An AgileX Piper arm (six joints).
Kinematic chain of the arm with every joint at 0, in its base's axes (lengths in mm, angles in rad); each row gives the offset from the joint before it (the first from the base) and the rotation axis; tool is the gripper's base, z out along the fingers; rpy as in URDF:
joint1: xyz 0 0 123 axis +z
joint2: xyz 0 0 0 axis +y
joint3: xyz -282.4 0 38.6 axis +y
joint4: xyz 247.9 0 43.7 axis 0.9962 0 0.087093
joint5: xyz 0 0 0 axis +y
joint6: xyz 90.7 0 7.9 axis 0.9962 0 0.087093
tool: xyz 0 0 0 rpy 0 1.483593 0
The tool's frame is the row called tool.
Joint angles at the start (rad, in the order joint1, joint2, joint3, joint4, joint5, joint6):
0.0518, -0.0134, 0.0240, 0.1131, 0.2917, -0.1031
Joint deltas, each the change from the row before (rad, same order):
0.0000, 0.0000, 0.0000, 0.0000, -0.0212, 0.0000
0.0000, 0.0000, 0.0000, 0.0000, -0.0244, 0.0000
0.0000, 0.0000, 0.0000, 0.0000, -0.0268, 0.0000
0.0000, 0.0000, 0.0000, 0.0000, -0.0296, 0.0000
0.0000, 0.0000, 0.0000, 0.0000, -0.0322, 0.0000
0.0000, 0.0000, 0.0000, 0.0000, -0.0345, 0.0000
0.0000, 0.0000, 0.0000, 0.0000, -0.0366, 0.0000
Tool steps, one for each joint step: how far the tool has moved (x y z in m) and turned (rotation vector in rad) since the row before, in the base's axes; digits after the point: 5 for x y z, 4 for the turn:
0.00040, -0.00019, 0.00188, 0.0013, -0.0210, -0.0024
0.00042, -0.00022, 0.00217, 0.0015, -0.0242, -0.0027
0.00039, -0.00025, 0.00239, 0.0016, -0.0266, -0.0030
0.00036, -0.00028, 0.00266, 0.0018, -0.0294, -0.0033
0.00030, -0.00031, 0.00290, 0.0019, -0.0319, -0.0036
0.00022, -0.00034, 0.00311, 0.0021, -0.0342, -0.0039
0.00012, -0.00037, 0.00331, 0.0022, -0.0363, -0.0041

